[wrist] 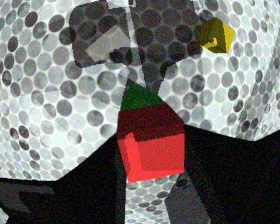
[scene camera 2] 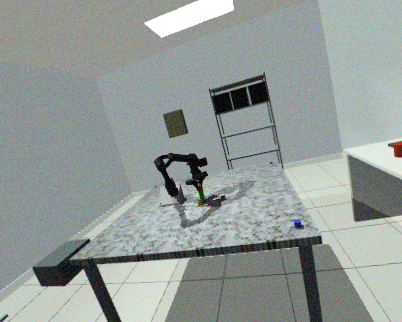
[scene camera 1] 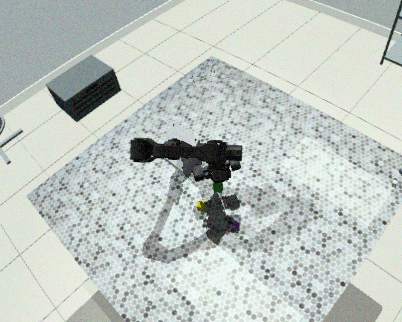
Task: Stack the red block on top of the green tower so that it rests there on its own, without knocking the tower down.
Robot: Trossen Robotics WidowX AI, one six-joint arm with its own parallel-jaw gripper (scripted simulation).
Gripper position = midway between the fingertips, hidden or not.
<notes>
My gripper (scene camera 1: 217, 179) carries a red block (wrist: 151, 139). Also in view: a yellow block (wrist: 214, 35).
My gripper shows as well in the wrist view (wrist: 147, 133).
</notes>
